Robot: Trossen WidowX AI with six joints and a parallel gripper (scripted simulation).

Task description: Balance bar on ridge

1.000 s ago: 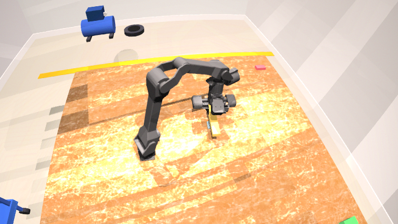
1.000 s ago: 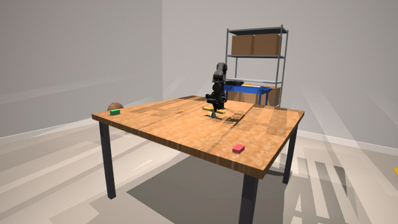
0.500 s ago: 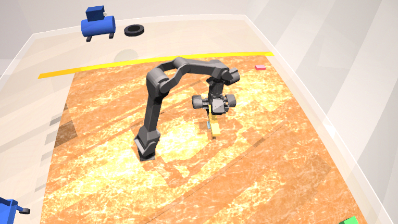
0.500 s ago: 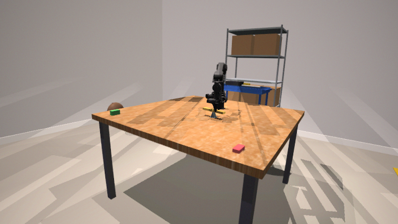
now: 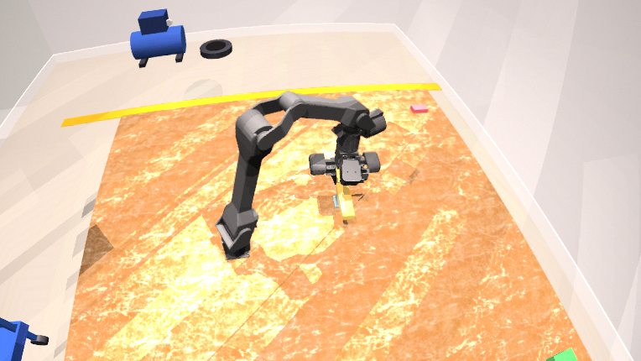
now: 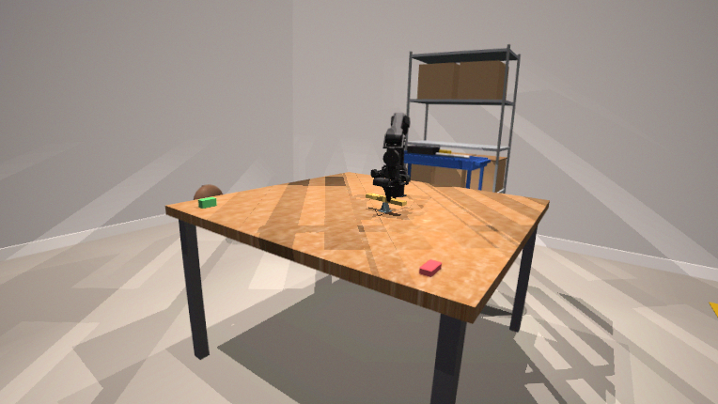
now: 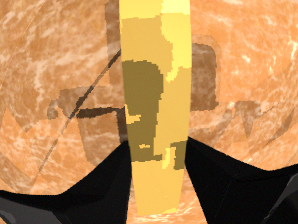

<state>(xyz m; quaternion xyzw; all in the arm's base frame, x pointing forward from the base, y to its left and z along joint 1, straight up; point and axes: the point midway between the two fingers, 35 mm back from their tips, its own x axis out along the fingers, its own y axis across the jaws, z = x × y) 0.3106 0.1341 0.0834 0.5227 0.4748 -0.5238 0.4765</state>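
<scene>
Now: gripper tip 3 cm to the left of the bar. From my gripper tip the other things lie so: green block: 43 cm ahead, 63 cm to the right, 3 cm below; pink block: 43 cm ahead, 37 cm to the left, 4 cm below.
</scene>
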